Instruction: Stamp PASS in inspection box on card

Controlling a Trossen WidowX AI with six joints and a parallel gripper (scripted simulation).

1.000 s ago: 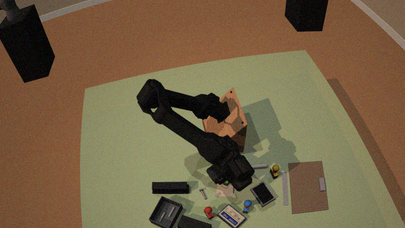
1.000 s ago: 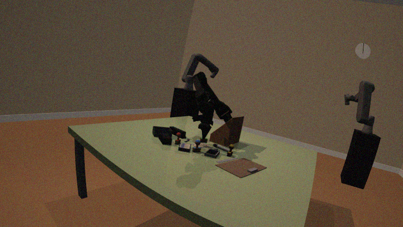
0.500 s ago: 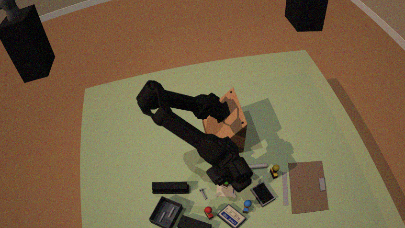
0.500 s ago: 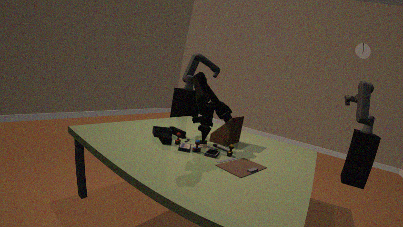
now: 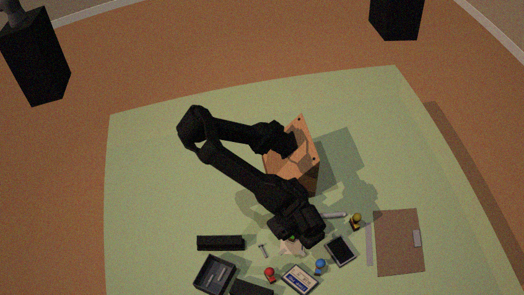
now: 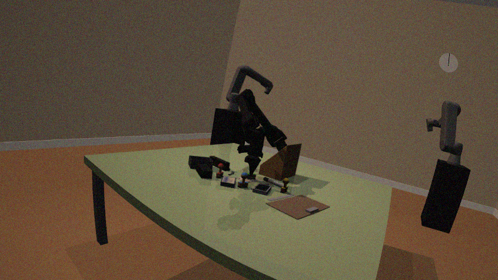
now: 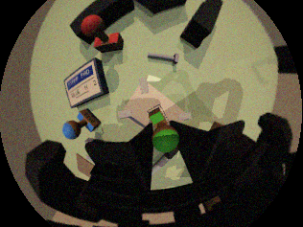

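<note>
Right now my gripper tip is right at the green-knobbed stamp. Round my gripper tip: pale card 1 cm ahead, 3 cm below; blue stamp 12 cm ahead, 5 cm to the left, 1 cm below; marker 5 cm behind, 9 cm to the left, 2 cm below.
</note>
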